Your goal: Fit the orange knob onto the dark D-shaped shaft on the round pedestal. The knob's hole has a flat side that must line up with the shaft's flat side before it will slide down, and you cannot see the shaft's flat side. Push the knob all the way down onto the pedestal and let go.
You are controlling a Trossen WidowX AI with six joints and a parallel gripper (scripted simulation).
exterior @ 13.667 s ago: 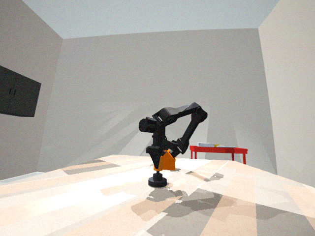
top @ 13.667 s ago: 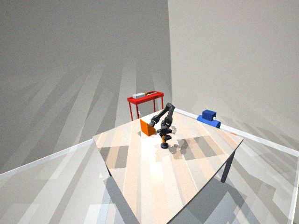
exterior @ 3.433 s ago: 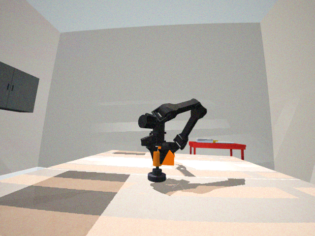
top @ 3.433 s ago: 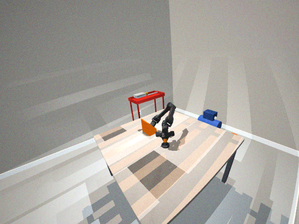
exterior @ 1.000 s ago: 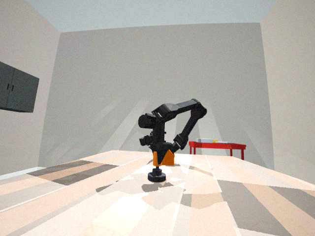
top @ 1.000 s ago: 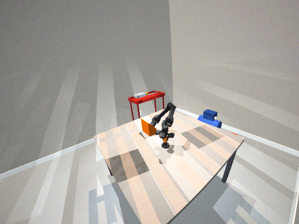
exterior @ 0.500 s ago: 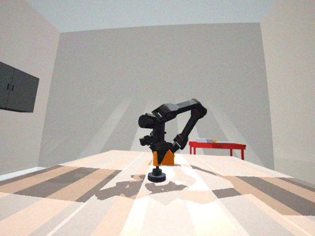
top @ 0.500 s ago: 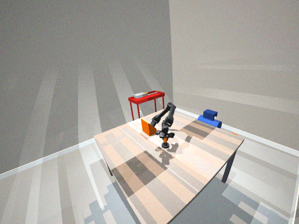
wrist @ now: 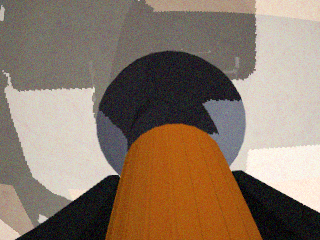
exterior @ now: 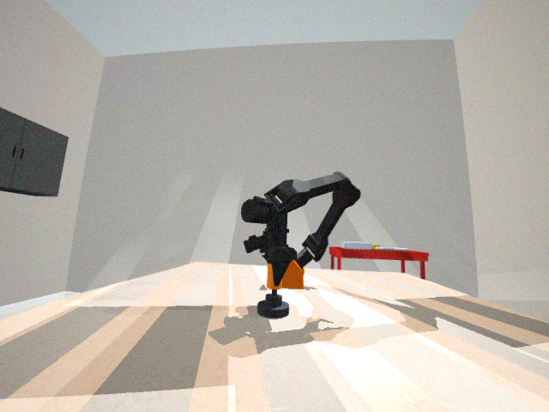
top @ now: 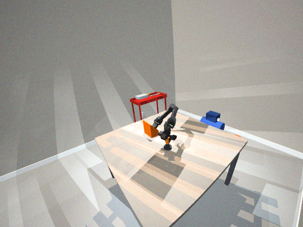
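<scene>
My gripper tip is now 2 cm below the orange knob. Round my gripper tip: dark round pedestal: 4 cm below.
</scene>
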